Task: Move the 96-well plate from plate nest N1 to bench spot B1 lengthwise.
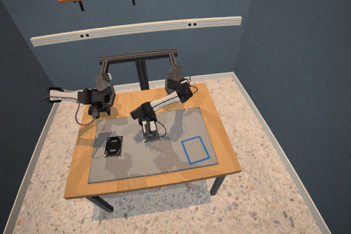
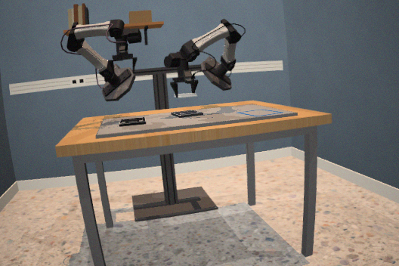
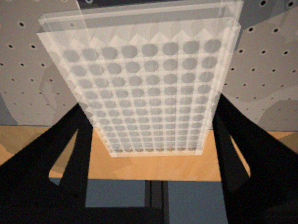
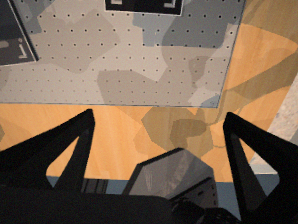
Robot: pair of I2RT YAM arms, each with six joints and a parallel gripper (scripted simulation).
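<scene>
Right now my left hand is right at the white 96-well plate. From my left hand the other things lie so: black nest N1 (90 mm ahead, 280 mm to the right, 90 mm below); grey perforated mat (80 mm ahead, 110 mm below); dark grey nest (90 mm below).
</scene>
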